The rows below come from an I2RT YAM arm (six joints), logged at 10 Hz.
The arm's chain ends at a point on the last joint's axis. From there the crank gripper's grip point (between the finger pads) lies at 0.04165 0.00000 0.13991 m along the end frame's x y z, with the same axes.
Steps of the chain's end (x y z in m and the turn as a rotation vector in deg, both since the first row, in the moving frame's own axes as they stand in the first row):
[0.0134, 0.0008, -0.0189, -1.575, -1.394, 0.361]
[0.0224, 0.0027, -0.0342, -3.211, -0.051, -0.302]
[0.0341, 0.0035, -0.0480, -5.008, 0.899, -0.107]
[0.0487, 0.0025, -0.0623, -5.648, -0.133, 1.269]
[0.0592, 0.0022, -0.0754, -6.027, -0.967, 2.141]
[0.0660, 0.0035, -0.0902, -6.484, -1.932, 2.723]
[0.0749, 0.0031, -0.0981, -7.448, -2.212, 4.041]
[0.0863, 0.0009, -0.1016, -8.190, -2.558, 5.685]
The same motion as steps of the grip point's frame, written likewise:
[0.0100, 0.0049, -0.0180, -1.575, -1.394, 0.361]
[0.0223, 0.0103, -0.0344, -3.211, -0.051, -0.302]
[0.0363, 0.0156, -0.0492, -5.008, 0.899, -0.107]
[0.0482, 0.0172, -0.0629, -5.648, -0.133, 1.269]
[0.0565, 0.0184, -0.0756, -6.027, -0.967, 2.141]
[0.0608, 0.0212, -0.0899, -6.484, -1.932, 2.723]
[0.0687, 0.0241, -0.0980, -7.448, -2.212, 4.041]
[0.0789, 0.0247, -0.1016, -8.190, -2.558, 5.685]

